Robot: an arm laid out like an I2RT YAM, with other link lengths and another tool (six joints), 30 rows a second.
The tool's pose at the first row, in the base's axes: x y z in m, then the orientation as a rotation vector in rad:
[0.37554 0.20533 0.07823 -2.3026 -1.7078 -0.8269]
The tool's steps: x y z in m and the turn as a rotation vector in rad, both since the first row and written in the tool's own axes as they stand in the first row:
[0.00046 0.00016 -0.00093 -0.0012 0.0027 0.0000]
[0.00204 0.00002 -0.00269 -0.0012 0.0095 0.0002]
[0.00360 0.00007 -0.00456 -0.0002 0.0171 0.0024]
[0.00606 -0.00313 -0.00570 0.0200 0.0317 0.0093]
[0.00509 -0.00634 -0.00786 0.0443 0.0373 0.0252]
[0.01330 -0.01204 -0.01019 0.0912 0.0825 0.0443]
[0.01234 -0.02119 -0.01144 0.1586 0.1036 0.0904]
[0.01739 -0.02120 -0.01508 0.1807 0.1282 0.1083]
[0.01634 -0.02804 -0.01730 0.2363 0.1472 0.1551]
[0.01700 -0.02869 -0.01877 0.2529 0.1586 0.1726]
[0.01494 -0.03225 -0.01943 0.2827 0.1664 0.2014]
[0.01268 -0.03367 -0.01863 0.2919 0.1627 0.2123]
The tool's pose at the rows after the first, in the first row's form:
[0.37547 0.20525 0.07927 -2.3012 -1.7067 -0.8309]
[0.37506 0.20585 0.08153 -2.2959 -1.7036 -0.8377]
[0.37478 0.20632 0.08391 -2.2906 -1.6977 -0.8439]
[0.37193 0.20895 0.08550 -2.2705 -1.6834 -0.8362]
[0.36806 0.20828 0.08618 -2.2608 -1.6613 -0.8137]
[0.36364 0.21603 0.09125 -2.2069 -1.6197 -0.8064]
[0.35460 0.21776 0.09003 -2.1752 -1.5546 -0.7506]
[0.35436 0.22039 0.09567 -2.1523 -1.5231 -0.7487]
[0.34711 0.22084 0.09565 -2.1280 -1.4588 -0.7036]
[0.34615 0.22097 0.09709 -2.1180 -1.4334 -0.6949]
[0.34224 0.22016 0.09589 -2.1078 -1.3957 -0.6682]
[0.34076 0.21910 0.09379 -2.1102 -1.3839 -0.6541]

